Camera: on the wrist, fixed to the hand. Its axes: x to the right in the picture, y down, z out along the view.
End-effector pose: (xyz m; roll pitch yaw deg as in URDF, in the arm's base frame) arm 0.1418 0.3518 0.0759 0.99 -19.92 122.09
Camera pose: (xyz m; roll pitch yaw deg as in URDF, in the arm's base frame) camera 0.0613 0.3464 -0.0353 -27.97 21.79 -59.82
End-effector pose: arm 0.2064 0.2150 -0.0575 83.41 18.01 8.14
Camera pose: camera 0.2035 0.3418 -0.0047 -109.00 -19.51 -174.08
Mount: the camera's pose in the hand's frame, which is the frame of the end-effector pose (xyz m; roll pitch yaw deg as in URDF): -0.0020 0.0690 -0.1188 -26.33 1.91 178.26
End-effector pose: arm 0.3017 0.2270 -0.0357 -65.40 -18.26 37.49
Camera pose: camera 0.3763 0.1843 -0.1429 39.46 20.63 -141.43
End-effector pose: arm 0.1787 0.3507 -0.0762 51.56 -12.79 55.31
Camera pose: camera 0.0683 0.4301 -0.0960 -78.44 12.60 -127.33
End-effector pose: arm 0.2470 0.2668 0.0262 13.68 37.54 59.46
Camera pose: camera 0.1336 0.2618 -0.0512 -38.39 -36.07 -123.19
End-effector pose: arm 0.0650 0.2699 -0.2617 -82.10 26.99 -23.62
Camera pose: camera -0.0152 0.1869 -0.3362 55.00 -24.99 158.20
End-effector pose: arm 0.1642 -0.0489 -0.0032 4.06 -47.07 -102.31
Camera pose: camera 0.2222 -0.1453 -0.0820 -32.47 48.82 74.85
